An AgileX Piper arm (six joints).
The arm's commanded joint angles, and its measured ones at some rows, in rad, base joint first. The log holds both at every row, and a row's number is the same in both.
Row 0, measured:
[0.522, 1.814, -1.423, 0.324, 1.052, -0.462]
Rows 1 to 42, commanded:
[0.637, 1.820, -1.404, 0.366, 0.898, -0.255]
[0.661, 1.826, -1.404, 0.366, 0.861, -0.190]
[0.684, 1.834, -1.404, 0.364, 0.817, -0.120]
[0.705, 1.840, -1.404, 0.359, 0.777, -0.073]
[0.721, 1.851, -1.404, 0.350, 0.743, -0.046]
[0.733, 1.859, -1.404, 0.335, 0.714, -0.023]
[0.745, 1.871, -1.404, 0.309, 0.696, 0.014]
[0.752, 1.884, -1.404, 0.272, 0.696, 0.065]
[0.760, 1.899, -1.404, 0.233, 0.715, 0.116]
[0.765, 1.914, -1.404, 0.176, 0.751, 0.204]
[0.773, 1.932, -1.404, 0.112, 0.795, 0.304]
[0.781, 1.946, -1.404, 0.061, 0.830, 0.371]
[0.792, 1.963, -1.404, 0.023, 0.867, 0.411]
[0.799, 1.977, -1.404, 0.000, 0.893, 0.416]
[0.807, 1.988, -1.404, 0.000, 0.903, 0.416]
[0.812, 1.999, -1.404, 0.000, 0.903, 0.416]
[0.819, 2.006, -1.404, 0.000, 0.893, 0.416]
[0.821, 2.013, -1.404, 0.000, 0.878, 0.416]
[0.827, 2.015, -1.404, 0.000, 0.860, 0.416]
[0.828, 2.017, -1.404, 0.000, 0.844, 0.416]
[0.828, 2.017, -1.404, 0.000, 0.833, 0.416]
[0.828, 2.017, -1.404, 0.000, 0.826, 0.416]
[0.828, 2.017, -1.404, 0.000, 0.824, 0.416]
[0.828, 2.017, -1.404, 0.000, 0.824, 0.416]
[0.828, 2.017, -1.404, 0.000, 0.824, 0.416]
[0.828, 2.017, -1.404, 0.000, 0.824, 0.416]
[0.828, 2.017, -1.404, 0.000, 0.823, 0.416]
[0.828, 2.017, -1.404, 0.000, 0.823, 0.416]
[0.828, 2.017, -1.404, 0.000, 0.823, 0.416]
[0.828, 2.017, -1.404, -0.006, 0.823, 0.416]
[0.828, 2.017, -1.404, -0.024, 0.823, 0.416]
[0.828, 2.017, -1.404, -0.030, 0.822, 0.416]
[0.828, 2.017, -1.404, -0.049, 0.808, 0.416]
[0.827, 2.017, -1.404, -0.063, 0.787, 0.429]
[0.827, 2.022, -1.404, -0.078, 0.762, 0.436]
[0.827, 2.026, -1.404, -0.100, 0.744, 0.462]
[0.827, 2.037, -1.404, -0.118, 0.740, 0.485]
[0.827, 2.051, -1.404, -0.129, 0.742, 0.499]
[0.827, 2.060, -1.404, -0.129, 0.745, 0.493]
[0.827, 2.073, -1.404, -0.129, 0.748, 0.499]
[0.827, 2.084, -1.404, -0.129, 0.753, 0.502]
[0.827, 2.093, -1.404, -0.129, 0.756, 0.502]
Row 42, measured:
[0.827, 2.069, -1.406, -0.114, 0.747, 0.490]
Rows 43 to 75, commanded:
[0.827, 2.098, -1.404, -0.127, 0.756, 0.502]
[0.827, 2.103, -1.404, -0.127, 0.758, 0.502]
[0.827, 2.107, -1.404, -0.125, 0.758, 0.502]
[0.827, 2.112, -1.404, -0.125, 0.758, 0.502]
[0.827, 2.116, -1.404, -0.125, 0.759, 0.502]
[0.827, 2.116, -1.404, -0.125, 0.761, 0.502]
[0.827, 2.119, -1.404, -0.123, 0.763, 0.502]
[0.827, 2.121, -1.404, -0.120, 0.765, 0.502]
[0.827, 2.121, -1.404, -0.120, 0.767, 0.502]
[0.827, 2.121, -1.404, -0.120, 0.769, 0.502]
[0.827, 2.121, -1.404, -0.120, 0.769, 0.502]
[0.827, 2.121, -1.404, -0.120, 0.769, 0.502]
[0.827, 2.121, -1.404, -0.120, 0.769, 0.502]
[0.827, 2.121, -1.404, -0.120, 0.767, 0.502]
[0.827, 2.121, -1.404, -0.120, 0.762, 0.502]
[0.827, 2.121, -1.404, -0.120, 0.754, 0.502]
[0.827, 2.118, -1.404, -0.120, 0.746, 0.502]
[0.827, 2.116, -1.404, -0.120, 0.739, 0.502]
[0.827, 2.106, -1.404, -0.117, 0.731, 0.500]
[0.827, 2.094, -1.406, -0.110, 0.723, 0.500]
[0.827, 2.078, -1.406, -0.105, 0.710, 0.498]
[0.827, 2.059, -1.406, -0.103, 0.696, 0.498]
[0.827, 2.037, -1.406, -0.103, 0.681, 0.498]
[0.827, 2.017, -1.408, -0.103, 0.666, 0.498]
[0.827, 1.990, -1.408, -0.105, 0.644, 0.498]
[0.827, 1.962, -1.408, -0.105, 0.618, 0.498]
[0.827, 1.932, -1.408, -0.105, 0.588, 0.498]
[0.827, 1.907, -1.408, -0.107, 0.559, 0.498]
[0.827, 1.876, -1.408, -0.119, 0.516, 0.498]
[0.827, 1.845, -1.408, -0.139, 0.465, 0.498]
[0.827, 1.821, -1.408, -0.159, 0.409, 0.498]
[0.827, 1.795, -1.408, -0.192, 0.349, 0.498]
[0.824, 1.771, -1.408, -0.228, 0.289, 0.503]
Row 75, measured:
[0.827, 1.866, -1.405, -0.131, 0.487, 0.498]
